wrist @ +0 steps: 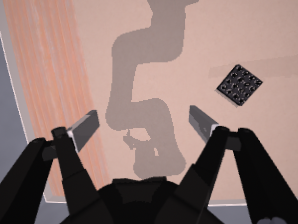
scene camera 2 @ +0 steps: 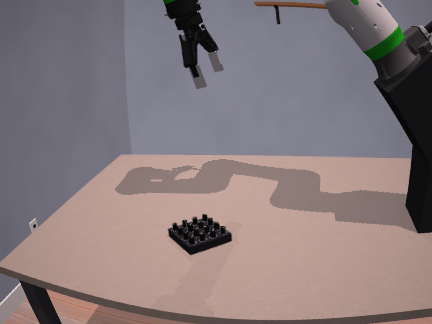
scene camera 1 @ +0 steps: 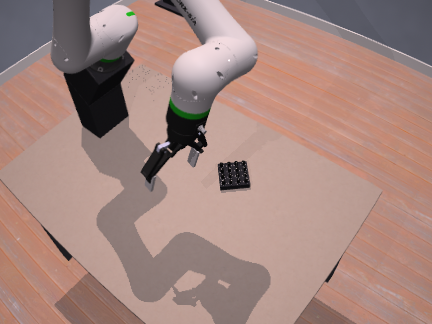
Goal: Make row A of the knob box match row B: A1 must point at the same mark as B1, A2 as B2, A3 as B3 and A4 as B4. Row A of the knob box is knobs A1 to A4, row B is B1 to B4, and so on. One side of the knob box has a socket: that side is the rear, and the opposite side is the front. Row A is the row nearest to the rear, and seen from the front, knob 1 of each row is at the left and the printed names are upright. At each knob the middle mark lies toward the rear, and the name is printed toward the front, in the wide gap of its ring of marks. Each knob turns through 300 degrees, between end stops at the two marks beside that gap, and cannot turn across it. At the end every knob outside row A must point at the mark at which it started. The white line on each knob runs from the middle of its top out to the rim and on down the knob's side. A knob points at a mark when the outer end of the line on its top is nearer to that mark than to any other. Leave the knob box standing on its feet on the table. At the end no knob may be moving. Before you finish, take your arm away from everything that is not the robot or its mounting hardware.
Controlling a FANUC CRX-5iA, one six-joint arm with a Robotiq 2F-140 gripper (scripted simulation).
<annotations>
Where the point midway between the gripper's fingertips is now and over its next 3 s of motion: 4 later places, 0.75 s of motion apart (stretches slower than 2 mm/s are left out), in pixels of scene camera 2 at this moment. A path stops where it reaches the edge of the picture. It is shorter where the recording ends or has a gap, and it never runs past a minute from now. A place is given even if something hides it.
My gripper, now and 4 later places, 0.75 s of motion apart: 211,78; 209,87; 203,102; 195,120; 191,142
</annotations>
